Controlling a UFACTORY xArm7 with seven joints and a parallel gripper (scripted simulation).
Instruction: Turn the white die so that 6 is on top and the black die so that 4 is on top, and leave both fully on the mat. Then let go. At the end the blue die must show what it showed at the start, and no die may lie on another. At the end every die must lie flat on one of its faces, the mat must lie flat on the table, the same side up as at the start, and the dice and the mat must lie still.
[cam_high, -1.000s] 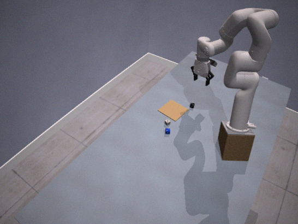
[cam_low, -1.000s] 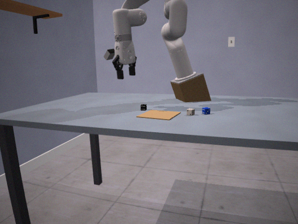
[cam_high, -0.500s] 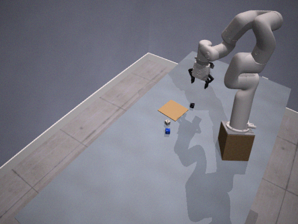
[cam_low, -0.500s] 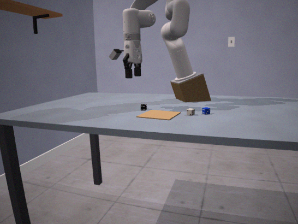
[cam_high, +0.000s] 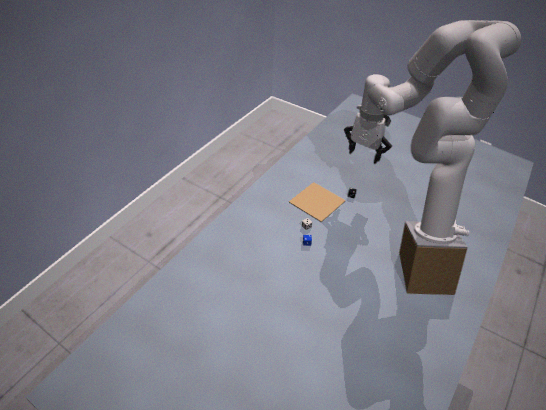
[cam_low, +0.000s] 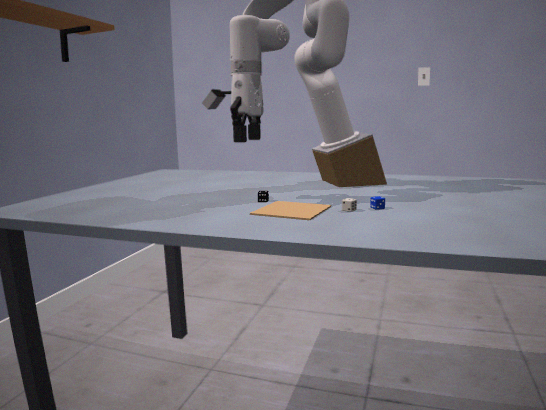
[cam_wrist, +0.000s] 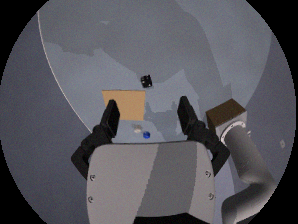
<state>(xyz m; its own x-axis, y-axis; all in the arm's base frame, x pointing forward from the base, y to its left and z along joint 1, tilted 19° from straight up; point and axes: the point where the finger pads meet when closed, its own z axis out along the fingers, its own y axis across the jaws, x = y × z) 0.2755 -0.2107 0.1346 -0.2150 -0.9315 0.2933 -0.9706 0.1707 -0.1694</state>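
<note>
My gripper is now 150 mm above the black die, 40 mm to the right of it and 10 mm short of it. Round my hand: blue die (310 mm to the left, 150 mm below, 90 mm ahead); then white die (240 mm to the left, 150 mm below, 110 mm ahead); then mat (160 mm below, 120 mm to the left, 110 mm ahead).
</note>
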